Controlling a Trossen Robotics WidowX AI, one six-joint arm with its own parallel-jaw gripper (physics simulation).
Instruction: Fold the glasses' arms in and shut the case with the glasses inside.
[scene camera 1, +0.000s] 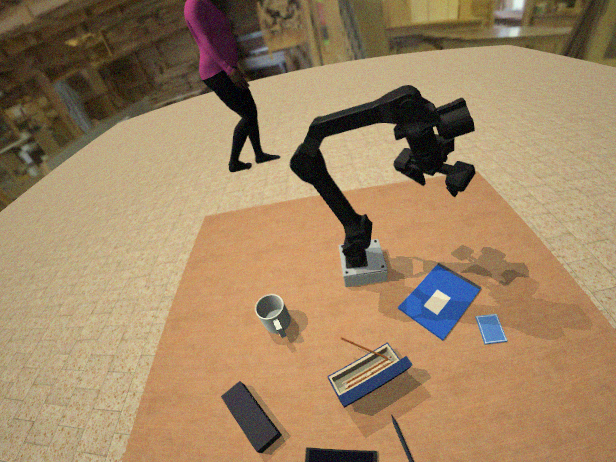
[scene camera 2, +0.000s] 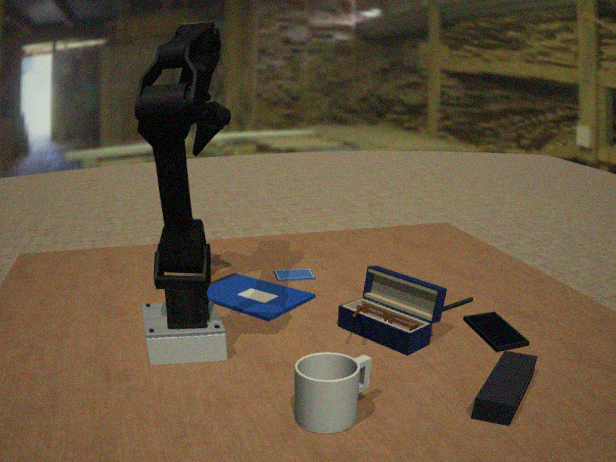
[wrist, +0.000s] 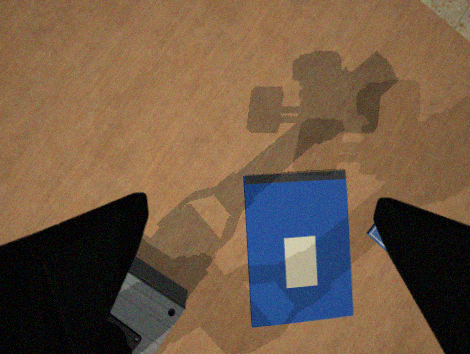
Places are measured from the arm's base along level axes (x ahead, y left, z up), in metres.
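Pixels of known places: gripper, fingertip midpoint: (scene camera 1: 439, 190) (wrist: 262, 206); arm's base, origin of the base link: (scene camera 1: 356, 259) (scene camera 2: 186, 320) (wrist: 103, 343).
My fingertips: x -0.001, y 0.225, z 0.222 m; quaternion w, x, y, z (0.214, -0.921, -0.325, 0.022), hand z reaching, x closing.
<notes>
For each thing: its top centre in the pictures, then the offset to it from my fingertips. "spot": a spot on its surface instead.
- blue glasses case, surface spot: (scene camera 2: 382, 336) spot: dx +0.314, dy -0.265, dz -0.261 m
- orange-brown glasses, middle of its top: (scene camera 2: 367, 303) (scene camera 1: 357, 350) dx +0.292, dy -0.243, dz -0.208 m
- blue folder, middle of its top: (wrist: 300, 247) (scene camera 2: 249, 293) (scene camera 1: 441, 297) dx +0.136, dy +0.005, dz -0.269 m
- blue card, middle of its top: (scene camera 2: 294, 273) (scene camera 1: 491, 328) dx +0.248, dy +0.111, dz -0.272 m
- grey mug, surface spot: (scene camera 2: 326, 397) spot: dx +0.154, dy -0.506, dz -0.215 m
- dark block, middle of its top: (scene camera 2: 509, 375) (scene camera 1: 247, 414) dx +0.430, dy -0.501, dz -0.242 m
- black phone-like slab, middle of its top: (scene camera 2: 495, 328) dx +0.531, dy -0.293, dz -0.269 m
- dark pen, middle of its top: (scene camera 2: 448, 304) (scene camera 1: 405, 446) dx +0.493, dy -0.157, dz -0.268 m
The blue glasses case (scene camera 2: 382, 336) stands open on the table, its lid (scene camera 1: 377, 384) (scene camera 2: 406, 295) raised on the side away from scene camera 2. The orange-brown glasses (scene camera 1: 369, 372) (scene camera 2: 389, 316) lie in its cream-lined base. One thin glasses arm (scene camera 1: 361, 346) (scene camera 2: 356, 311) sticks out over the rim on the side away from the lid; the other arm's position is hard to make out. My gripper (scene camera 1: 439, 189) (wrist: 262, 206) is wide open and empty, high above the table on the blue folder's side, well away from the case. The case and glasses do not show in the wrist view.
A blue folder (scene camera 1: 452, 312) (scene camera 2: 225, 295) (wrist: 295, 210) with a cream label and a blue card (scene camera 1: 491, 329) (scene camera 2: 295, 275) lie near the arm's base. A grey mug (scene camera 1: 274, 317) (scene camera 2: 326, 397), dark block (scene camera 1: 250, 415) (scene camera 2: 506, 380), black phone-like slab (scene camera 1: 341, 456) (scene camera 2: 495, 331) and dark pen (scene camera 1: 401, 437) (scene camera 2: 457, 304) surround the case.
</notes>
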